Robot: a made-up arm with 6 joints.
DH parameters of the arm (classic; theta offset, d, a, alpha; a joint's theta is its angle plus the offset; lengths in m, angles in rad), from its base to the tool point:
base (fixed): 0.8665 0 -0.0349 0
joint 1: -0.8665 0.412 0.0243 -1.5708
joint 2: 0.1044 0 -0.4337 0
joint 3: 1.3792 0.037 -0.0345 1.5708
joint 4: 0 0.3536 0.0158 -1.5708
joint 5: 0 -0.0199 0.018 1.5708
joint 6: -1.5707 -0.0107 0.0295 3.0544
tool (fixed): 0.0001 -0.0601 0 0
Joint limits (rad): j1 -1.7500..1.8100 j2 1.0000..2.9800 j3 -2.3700..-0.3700 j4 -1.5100..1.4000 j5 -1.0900..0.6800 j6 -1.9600..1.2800
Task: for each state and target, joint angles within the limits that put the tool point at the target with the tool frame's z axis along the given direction. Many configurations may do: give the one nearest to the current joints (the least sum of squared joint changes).
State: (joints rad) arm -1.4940 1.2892 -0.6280 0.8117 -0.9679 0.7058
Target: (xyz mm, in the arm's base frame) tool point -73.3 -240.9 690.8 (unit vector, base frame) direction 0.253 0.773 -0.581
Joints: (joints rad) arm -1.7498 1.0000 -0.5420 0.1583 -1.0840 0.2491
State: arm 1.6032 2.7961 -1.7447 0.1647 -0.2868 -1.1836
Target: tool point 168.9 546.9 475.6 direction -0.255 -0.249 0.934
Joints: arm 1.2571 2.1724 -1.3343 -0.1805 0.4772 -1.1402
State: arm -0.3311 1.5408 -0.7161 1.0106 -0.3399 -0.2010
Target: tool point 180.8 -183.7 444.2 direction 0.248 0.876 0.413
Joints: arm -0.7318 1.6972 -0.3732 1.3441 -1.0900 0.6591
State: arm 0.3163 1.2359 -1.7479 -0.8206 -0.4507 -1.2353
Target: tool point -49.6 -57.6 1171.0 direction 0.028 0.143 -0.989
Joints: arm 0.8236 1.0007 -2.0155 -0.0007 -0.6341 -1.0863
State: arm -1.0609 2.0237 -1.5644 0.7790 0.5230 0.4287
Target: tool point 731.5 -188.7 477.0 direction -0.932 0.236 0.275
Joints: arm -0.2669 2.4930 -2.0771 0.7829 -0.0954 0.5860
